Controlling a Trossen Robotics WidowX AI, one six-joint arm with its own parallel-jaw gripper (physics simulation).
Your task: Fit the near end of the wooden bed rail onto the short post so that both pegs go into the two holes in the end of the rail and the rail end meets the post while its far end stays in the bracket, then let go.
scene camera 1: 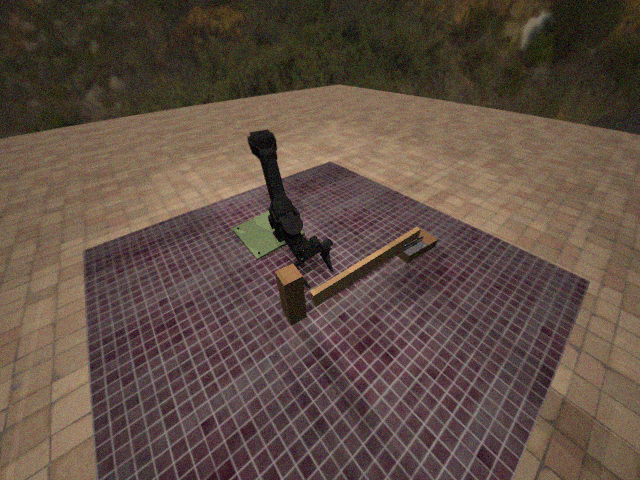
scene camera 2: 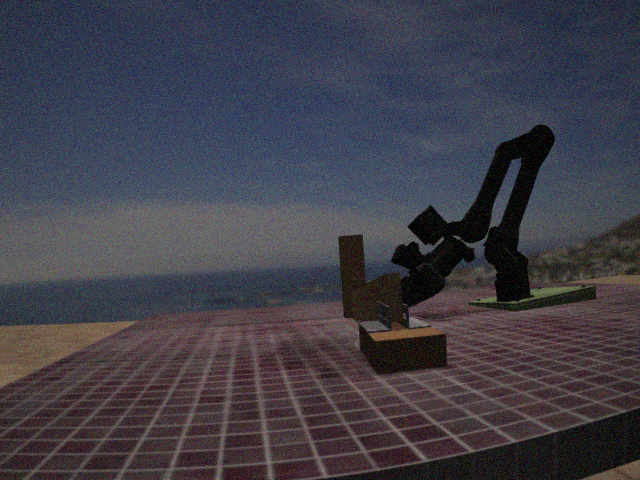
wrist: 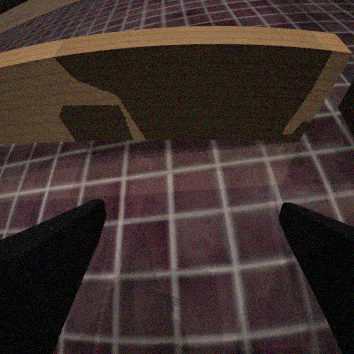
Labels:
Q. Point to a short post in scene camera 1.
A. At 290,283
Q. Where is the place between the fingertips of my gripper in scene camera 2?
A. At 390,313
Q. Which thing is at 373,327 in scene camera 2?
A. A metal bracket.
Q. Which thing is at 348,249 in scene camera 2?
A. A short post.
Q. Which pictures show the wooden bed rail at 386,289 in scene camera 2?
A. Scene camera 1, scene camera 2 and the wrist view: all of them.

